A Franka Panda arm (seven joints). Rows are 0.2 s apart.
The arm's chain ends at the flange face. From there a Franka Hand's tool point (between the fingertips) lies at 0.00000 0.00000 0.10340 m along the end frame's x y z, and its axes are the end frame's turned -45 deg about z.
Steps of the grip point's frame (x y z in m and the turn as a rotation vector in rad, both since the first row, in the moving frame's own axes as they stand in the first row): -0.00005 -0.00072 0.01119 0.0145 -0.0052 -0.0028; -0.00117 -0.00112 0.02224 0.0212 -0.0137 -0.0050; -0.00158 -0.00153 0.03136 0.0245 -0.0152 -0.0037; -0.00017 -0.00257 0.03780 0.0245 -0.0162 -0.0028
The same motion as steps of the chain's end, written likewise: 0.00090 0.00020 0.01120 0.0066 -0.0139 -0.0028; 0.00093 0.00058 0.02227 0.0053 -0.0247 -0.0050; 0.00070 0.00071 0.03140 0.0066 -0.0281 -0.0037; 0.00104 -0.00109 0.03784 0.0059 -0.0288 -0.0028
